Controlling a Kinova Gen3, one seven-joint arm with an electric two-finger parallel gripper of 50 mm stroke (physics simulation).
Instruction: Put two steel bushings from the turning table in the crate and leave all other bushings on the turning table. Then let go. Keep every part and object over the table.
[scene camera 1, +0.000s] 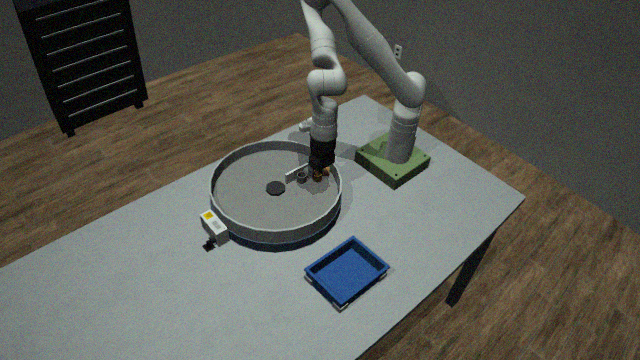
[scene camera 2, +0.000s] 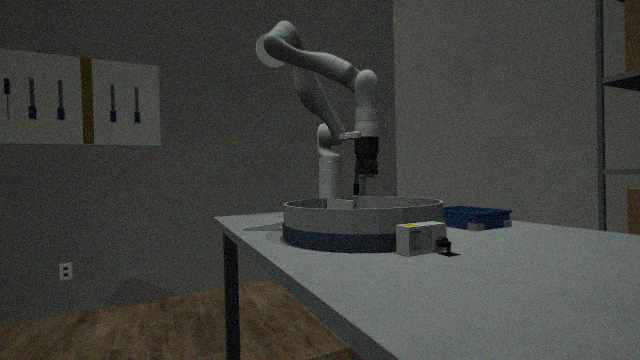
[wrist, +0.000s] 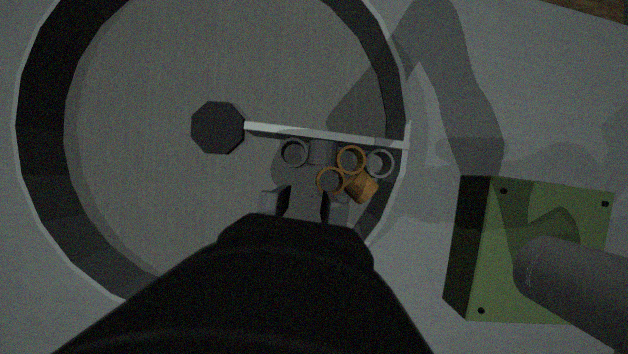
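Pixels of known places: gripper, between the fingertips: (scene camera 1: 315, 174) (scene camera 2: 359, 195) (wrist: 305, 199); arm's base, origin of its link: (scene camera 1: 397, 155) (wrist: 542, 267).
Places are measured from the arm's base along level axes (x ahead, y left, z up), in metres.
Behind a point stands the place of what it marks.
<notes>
The turning table (scene camera 1: 280, 236) @(x 0.556, y 0.102, z 0.016 m) (scene camera 2: 340, 220) @(x 0.624, y -0.216, z 0.016 m) (wrist: 150, 100) @(x 0.551, y -0.101, z 0.001 m) holds grey steel and orange-brown bushings. In the wrist view, one steel bushing (wrist: 283, 151) @(x 0.377, y -0.074, z 0.015 m) stands upright nearest the hub, a grey one (wrist: 322, 151) @(x 0.336, y -0.082, z 0.032 m) lies on its side beside it, and another steel one (wrist: 392, 163) @(x 0.258, y -0.087, z 0.026 m) stands near the wall. Two orange bushings (wrist: 339, 160) @(x 0.315, y -0.077, z 0.026 m) (wrist: 318, 179) @(x 0.333, y -0.052, z 0.026 m) stand between; a third (wrist: 362, 188) @(x 0.286, y -0.053, z 0.032 m) lies on its side. My gripper (scene camera 2: 361, 190) @(x 0.342, y -0.032, z 0.049 m) (wrist: 305, 199) @(x 0.342, y -0.032, z 0.049 m) is partly open and empty, pointing down above the turning table by the bushings. The blue crate (scene camera 1: 350, 275) @(x 0.440, y 0.287, z -0.047 m) (scene camera 2: 477, 217) @(x 0.550, y 0.229, z -0.015 m) is empty in scene view 1.
A pale straight barrier (scene camera 1: 296, 172) (wrist: 325, 134) runs behind the bushings from the dark hub (scene camera 1: 275, 188) @(x 0.463, y -0.081, z 0.009 m) (wrist: 217, 127) @(x 0.459, y -0.085, z 0.009 m) to the raised wall. A control box (scene camera 1: 214, 227) @(x 0.700, y -0.038, z 0.006 m) (scene camera 2: 422, 239) @(x 0.714, y -0.076, z -0.022 m) sits outside the wall. The arm stands on a green base (scene camera 1: 376, 169) @(x 0.100, y 0.003, z -0.018 m) (wrist: 505, 300) @(x 0.041, y 0.055, z -0.002 m).
</notes>
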